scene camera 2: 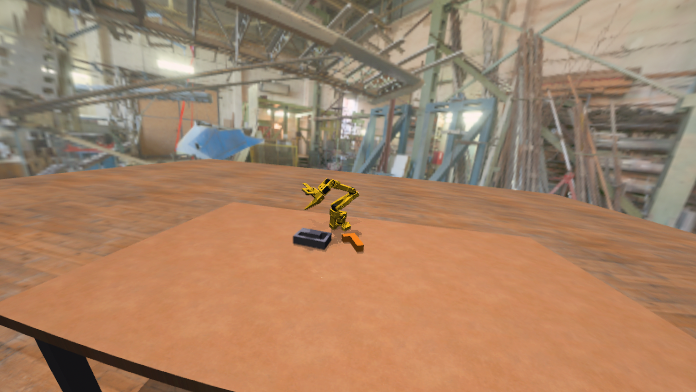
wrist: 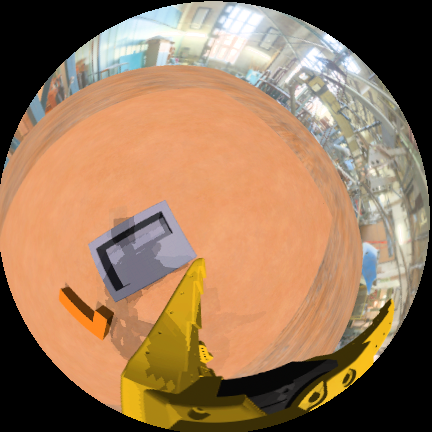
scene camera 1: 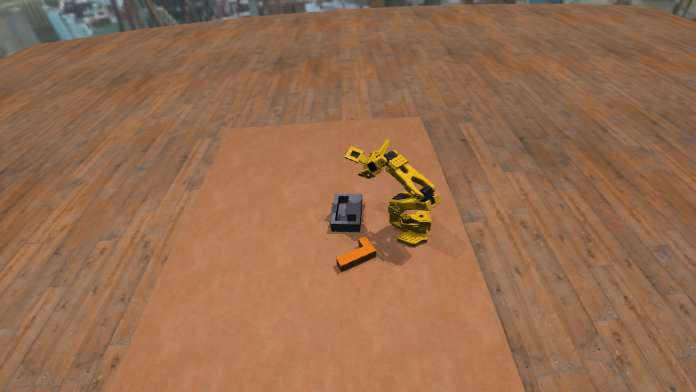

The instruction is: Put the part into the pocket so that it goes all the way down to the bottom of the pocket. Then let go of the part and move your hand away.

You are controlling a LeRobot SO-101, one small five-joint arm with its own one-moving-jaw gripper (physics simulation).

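Where they show: hand at its tool point: (scene camera 2: 305,208) (wrist: 204,264) (scene camera 1: 359,173); arm's base at its link origin: (scene camera 2: 339,228) (scene camera 1: 404,233).
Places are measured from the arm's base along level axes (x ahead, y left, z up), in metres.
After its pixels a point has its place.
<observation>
The orange L-shaped part (scene camera 1: 356,256) @[x 0.149, y 0.101, z 0.030 m] (scene camera 2: 354,241) @[x 0.168, y 0.090, z 0.026 m] (wrist: 81,317) @[x 0.143, y 0.088, z 0.030 m] lies flat on the mat, beside the grey block and apart from it. The grey block (scene camera 1: 346,227) @[x 0.175, y -0.019, z 0.020 m] (scene camera 2: 311,242) @[x 0.217, y -0.081, z 0.022 m] (wrist: 179,246) @[x 0.143, y -0.142, z 0.036 m] has an L-shaped pocket in its top; the pocket holds no part, and arm shadow falls over it. My gripper (scene camera 1: 374,158) (scene camera 2: 305,197) @[x 0.125, y -0.141, z 0.130 m] (wrist: 296,280) is wide open and empty, raised high above the mat. It is up beyond the block in scene camera 1, away from the part. In the wrist view the fixed jaw's tip overlaps the block's near right corner, well above it.
The brown mat (scene camera 1: 250,300) @[x 0.434, y 0.207, z 0.000 m] (scene camera 2: 350,320) @[x 0.536, y 0.114, z 0.000 m] (wrist: 240,165) @[x 0.210, y -0.359, z 0.000 m] lies under the part and the block. The yellow arm base (scene camera 1: 411,222) @[x -0.015, y 0.013, z 0.060 m] (scene camera 2: 338,219) @[x 0.013, y -0.006, z 0.054 m] stands to the right of the block in scene camera 1, near the mat's right edge. Wooden planks surround the mat.
</observation>
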